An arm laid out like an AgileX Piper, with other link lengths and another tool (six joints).
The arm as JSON. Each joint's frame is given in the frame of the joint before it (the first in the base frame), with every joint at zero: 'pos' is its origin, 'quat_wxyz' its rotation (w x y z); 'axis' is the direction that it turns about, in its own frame. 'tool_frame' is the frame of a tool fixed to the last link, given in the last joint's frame.
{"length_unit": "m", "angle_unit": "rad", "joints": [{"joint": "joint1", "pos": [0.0, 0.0, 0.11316], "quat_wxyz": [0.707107, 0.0, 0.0, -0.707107], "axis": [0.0, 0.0, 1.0]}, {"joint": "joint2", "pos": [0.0, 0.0, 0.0], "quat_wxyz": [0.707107, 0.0, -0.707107, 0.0], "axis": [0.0, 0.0, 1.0]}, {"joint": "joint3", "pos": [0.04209, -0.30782, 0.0], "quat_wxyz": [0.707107, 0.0, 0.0, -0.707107], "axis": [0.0, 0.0, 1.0]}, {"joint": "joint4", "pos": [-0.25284, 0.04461, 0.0], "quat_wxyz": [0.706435, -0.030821, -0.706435, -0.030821], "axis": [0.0, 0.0, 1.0]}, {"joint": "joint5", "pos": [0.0, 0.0, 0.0], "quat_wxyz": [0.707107, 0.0, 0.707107, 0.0], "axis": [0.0, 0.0, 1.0]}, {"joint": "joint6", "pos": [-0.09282, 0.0, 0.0], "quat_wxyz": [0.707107, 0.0, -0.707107, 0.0], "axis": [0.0, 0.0, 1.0]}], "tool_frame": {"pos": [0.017, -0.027, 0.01], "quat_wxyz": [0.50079, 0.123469, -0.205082, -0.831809]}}
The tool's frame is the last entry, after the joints.
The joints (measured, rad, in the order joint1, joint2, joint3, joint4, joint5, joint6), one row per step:
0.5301, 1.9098, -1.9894, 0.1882, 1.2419, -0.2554
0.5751, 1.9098, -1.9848, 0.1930, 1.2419, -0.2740
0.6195, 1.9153, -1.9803, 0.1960, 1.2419, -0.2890
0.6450, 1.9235, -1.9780, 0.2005, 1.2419, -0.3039
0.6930, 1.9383, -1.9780, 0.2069, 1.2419, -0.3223
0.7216, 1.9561, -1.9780, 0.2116, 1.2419, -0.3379
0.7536, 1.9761, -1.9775, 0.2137, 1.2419, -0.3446
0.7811, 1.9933, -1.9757, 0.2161, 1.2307, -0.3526
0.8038, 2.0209, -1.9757, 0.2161, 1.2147, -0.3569
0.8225, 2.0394, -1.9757, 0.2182, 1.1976, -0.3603
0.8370, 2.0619, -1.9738, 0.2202, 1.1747, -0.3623
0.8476, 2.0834, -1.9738, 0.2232, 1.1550, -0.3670
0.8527, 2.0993, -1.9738, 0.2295, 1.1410, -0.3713
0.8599, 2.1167, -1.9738, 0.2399, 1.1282, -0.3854
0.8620, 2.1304, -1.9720, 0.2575, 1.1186, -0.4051
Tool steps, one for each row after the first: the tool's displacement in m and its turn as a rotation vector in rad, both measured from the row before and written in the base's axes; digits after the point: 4 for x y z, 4 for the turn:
-0.0111, 0.0149, -0.0013, -0.0041, -0.0010, 0.0619
-0.0105, 0.0149, -0.0035, -0.0074, 0.0037, 0.0579
-0.0055, 0.0091, -0.0040, -0.0064, 0.0049, 0.0391
-0.0110, 0.0169, -0.0061, -0.0084, 0.0077, 0.0650
-0.0055, 0.0111, -0.0075, -0.0111, 0.0099, 0.0429
-0.0067, 0.0122, -0.0086, -0.0134, 0.0137, 0.0382
-0.0055, 0.0111, -0.0077, -0.0049, 0.0042, 0.0325
-0.0024, 0.0114, -0.0118, -0.0090, 0.0067, 0.0231
-0.0028, 0.0091, -0.0079, -0.0002, 0.0014, 0.0181
-0.0009, 0.0087, -0.0103, -0.0003, 0.0021, 0.0113
-0.0001, 0.0072, -0.0095, -0.0002, 0.0017, 0.0105
0.0004, 0.0047, -0.0070, 0.0020, 0.0043, 0.0056
-0.0005, 0.0054, -0.0077, 0.0017, 0.0050, 0.0164
0.0001, 0.0034, -0.0064, 0.0051, 0.0088, 0.0163

